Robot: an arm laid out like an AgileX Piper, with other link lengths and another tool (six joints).
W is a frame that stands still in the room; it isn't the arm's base.
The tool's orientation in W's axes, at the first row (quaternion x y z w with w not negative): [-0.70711 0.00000 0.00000 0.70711]
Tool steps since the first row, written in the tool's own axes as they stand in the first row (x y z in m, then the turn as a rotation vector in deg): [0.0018 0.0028 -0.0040 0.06 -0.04 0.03]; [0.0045 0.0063 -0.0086 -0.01 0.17 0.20]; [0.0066 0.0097 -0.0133 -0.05 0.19 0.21]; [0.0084 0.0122 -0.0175 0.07 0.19 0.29]
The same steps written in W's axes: [0.0018 -0.0040 -0.0028 0.06 0.03 0.04]; [0.0045 -0.0086 -0.0063 -0.01 0.20 -0.17]; [0.0066 -0.0133 -0.0097 -0.05 0.21 -0.19]; [0.0084 -0.0175 -0.0122 0.07 0.29 -0.19]
